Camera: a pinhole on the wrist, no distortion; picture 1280 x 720 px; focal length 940.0 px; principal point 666.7 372.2 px. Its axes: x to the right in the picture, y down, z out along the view. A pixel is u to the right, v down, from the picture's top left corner.
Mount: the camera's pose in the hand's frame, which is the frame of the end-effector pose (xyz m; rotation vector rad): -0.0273 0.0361 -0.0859 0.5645 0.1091 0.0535
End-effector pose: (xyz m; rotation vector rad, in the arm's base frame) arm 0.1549 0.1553 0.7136 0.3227 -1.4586 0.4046
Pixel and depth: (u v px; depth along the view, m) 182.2 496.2 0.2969
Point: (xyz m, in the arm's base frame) 0.0152 -0.0334 0.5902
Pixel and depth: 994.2 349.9 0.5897
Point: -0.0463 -0.2422 1.0021
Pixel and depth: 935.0 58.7 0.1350
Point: 0.1888 0.0946 0.7435
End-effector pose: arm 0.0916 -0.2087 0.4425 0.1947 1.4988 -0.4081
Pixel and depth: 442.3 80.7 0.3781
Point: 0.1508 -0.5128 0.5581
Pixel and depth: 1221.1 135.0 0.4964
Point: 0.2008 -0.6272 0.1771
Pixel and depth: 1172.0 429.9 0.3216
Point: 0.2218 -0.3968 0.2885
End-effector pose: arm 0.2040 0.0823 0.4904 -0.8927 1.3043 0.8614
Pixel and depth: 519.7 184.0 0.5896
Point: 0.6953 0.2424 0.5783
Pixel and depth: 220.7 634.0 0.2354
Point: 0.2992 0.2041 0.6127
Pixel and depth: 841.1 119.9 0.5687
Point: 0.6896 0.1977 0.3816
